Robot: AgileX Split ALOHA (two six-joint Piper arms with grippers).
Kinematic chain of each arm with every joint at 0, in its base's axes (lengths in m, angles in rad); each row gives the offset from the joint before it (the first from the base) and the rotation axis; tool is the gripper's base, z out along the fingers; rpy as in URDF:
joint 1: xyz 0 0 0.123 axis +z
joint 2: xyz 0 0 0 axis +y
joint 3: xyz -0.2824 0 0.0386 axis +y
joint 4: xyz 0.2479 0 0.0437 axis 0.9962 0 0.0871
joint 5: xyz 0 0 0 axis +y
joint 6: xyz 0.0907 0 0.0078 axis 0.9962 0 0.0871
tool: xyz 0 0 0 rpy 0 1.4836 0
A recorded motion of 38 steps. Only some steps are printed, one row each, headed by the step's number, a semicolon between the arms.
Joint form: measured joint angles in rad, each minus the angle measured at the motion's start. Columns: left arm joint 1, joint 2, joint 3, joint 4, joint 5, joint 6; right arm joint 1, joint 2, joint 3, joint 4, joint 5, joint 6.
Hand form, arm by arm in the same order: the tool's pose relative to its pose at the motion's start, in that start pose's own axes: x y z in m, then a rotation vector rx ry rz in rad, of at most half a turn. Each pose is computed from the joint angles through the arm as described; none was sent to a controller.
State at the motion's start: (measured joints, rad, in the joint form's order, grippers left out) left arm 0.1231 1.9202 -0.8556 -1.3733 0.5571 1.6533; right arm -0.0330 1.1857 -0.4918 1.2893 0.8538 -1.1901
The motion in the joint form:
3: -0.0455 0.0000 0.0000 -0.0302 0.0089 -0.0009; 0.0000 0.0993 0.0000 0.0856 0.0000 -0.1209
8: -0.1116 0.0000 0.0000 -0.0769 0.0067 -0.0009; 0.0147 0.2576 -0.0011 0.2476 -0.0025 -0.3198
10: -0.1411 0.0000 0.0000 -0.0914 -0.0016 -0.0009; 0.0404 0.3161 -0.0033 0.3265 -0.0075 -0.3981
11: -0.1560 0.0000 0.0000 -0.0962 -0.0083 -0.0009; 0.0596 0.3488 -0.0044 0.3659 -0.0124 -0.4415
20: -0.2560 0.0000 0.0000 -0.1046 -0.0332 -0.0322; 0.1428 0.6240 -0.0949 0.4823 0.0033 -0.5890
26: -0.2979 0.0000 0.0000 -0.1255 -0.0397 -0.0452; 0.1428 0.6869 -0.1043 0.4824 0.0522 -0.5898
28: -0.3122 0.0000 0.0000 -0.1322 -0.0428 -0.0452; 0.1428 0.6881 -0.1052 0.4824 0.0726 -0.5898
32: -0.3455 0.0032 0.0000 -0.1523 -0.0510 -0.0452; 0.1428 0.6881 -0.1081 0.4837 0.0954 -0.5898
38: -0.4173 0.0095 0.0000 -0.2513 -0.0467 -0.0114; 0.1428 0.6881 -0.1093 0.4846 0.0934 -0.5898
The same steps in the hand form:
3: -0.0035 -0.0140 0.0067 0.0338 -0.0027 0.0079; -0.0008 -0.0131 0.0144 -0.0226 0.0064 0.0081
8: -0.0076 -0.0335 0.0159 0.0681 -0.0056 0.0176; 0.0002 -0.0330 0.0393 -0.0499 -0.0010 0.0257
10: -0.0087 -0.0417 0.0198 0.0764 -0.0029 0.0272; 0.0011 -0.0373 0.0512 -0.0608 -0.0078 0.0288
11: -0.0091 -0.0457 0.0218 0.0782 0.0000 0.0342; 0.0027 -0.0391 0.0585 -0.0654 -0.0046 0.0253
20: -0.0090 -0.0747 0.0339 0.1105 0.0305 0.0709; 0.0102 -0.0621 0.1132 -0.1094 0.0821 0.0457
26: -0.0090 -0.0874 0.0385 0.1274 0.0355 0.0709; 0.0170 -0.0671 0.1222 -0.1526 0.1079 0.0859
28: -0.0089 -0.0917 0.0400 0.1324 0.0373 0.0756; 0.0164 -0.0656 0.1222 -0.1723 0.1030 0.0875
32: -0.0079 -0.1013 0.0442 0.1430 0.0425 0.0813; 0.0148 -0.0637 0.1220 -0.1943 0.0945 0.0878
38: -0.0074 -0.1244 0.0523 0.1868 0.0288 0.0757; 0.0145 -0.0639 0.1221 -0.1923 0.0935 0.0874

